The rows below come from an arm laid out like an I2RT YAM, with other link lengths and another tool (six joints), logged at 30 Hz.
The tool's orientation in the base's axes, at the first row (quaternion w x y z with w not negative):
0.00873 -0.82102 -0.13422 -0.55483
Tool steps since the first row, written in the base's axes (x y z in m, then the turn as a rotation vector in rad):
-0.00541 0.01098 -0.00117 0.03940 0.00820 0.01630
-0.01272 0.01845 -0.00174 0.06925 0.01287 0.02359
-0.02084 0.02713 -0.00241 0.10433 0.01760 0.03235
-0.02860 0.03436 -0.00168 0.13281 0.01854 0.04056
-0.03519 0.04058 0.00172 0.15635 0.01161 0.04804
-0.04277 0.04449 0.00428 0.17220 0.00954 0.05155
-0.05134 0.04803 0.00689 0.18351 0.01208 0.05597
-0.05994 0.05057 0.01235 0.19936 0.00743 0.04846
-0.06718 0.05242 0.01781 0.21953 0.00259 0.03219
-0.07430 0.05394 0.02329 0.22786 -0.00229 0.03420
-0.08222 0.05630 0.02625 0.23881 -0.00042 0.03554
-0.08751 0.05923 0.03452 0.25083 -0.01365 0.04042
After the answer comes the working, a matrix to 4 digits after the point.
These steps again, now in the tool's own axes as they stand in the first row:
-0.00064 -0.01198 -0.00267 0.03034 0.00336 0.03088
-0.00213 -0.02094 -0.00788 0.04838 0.00670 0.05597
-0.00374 -0.03127 -0.01358 0.06959 0.01140 0.08525
-0.00426 -0.03992 -0.01973 0.08721 0.01815 0.10813
-0.00214 -0.04698 -0.02601 0.10078 0.03125 0.12552
-0.00161 -0.05214 -0.03325 0.10907 0.03736 0.13823
-0.00147 -0.05718 -0.04146 0.11758 0.03811 0.14723
0.00106 -0.06087 -0.05096 0.11527 0.04523 0.16376
0.00391 -0.06358 -0.05933 0.10641 0.05235 0.18754
0.00676 -0.06595 -0.06766 0.11012 0.05924 0.19355
0.00720 -0.06965 -0.07561 0.11555 0.06013 0.20329
0.01353 -0.07257 -0.08311 0.12141 0.07631 0.21017

The tool's axes in the first row as the columns of a matrix, in the base's axes (rounded; the answer above uses it unrounded):
0.3483 0.2301 0.9087
0.2107 -0.9638 0.1633
0.9134 0.1346 -0.3842

